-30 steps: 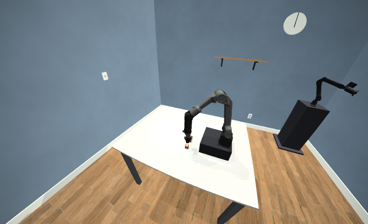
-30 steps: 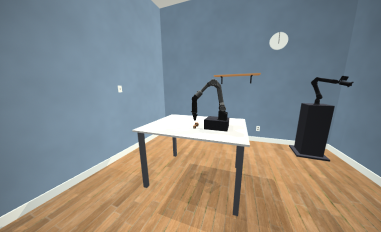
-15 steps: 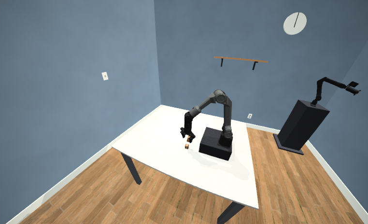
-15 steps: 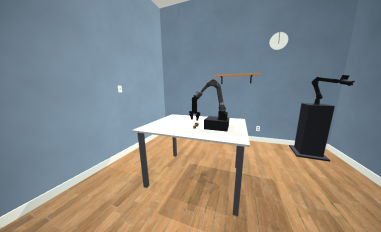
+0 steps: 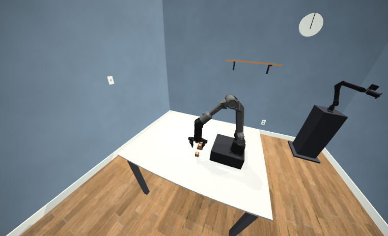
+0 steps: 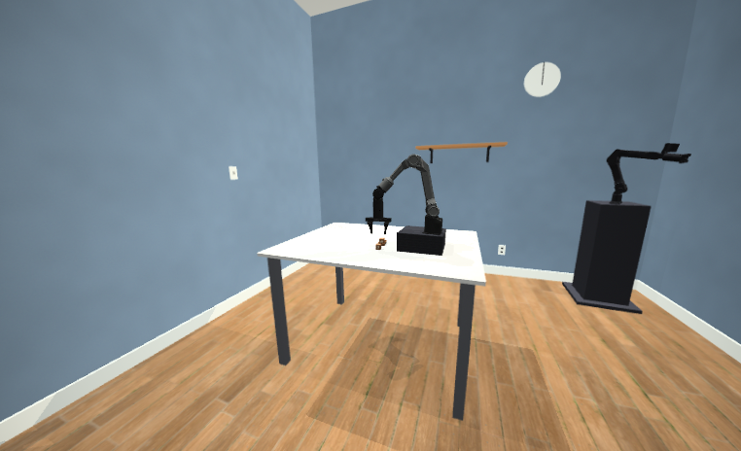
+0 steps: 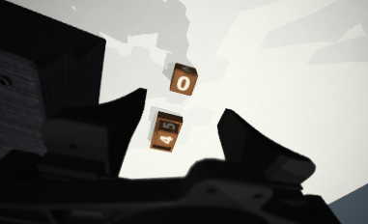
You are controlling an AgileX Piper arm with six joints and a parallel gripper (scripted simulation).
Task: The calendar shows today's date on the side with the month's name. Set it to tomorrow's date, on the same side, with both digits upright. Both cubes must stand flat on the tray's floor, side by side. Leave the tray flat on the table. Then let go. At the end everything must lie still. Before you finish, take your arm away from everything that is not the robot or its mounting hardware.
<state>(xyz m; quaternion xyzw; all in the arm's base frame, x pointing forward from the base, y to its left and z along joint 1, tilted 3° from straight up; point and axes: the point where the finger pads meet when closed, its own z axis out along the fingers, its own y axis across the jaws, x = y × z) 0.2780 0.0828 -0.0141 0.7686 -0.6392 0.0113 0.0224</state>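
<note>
Now: the brown wooden cube 80 mm below my hand.
</note>
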